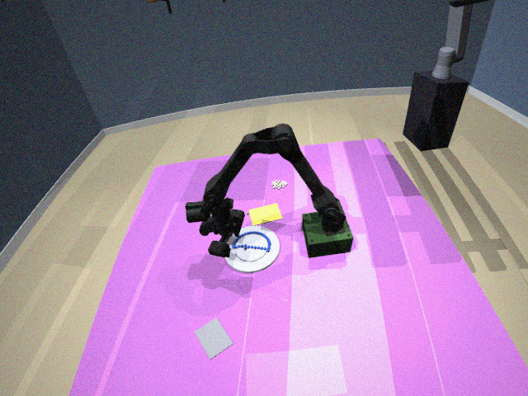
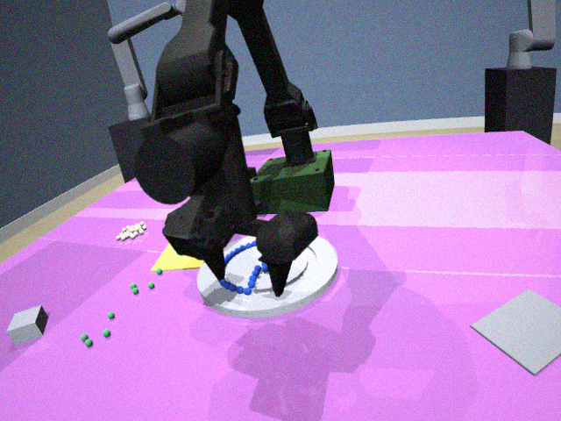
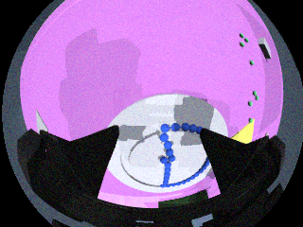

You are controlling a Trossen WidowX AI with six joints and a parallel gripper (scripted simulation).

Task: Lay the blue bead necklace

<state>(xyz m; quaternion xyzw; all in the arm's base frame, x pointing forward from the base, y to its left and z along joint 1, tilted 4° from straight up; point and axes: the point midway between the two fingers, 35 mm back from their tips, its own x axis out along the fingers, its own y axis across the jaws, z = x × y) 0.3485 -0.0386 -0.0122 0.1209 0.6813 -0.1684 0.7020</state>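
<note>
The round white bead board is 60 mm behind my gripper tip, 10 mm to the left of it and 10 mm below it. From my gripper tip the other things lie so: yellow sheet (150 mm to the right, 130 mm behind, 20 mm below); grey tile (310 mm to the left, 80 mm ahead, 20 mm below); cube (320 mm to the right, 80 mm ahead, 10 mm below).
</note>
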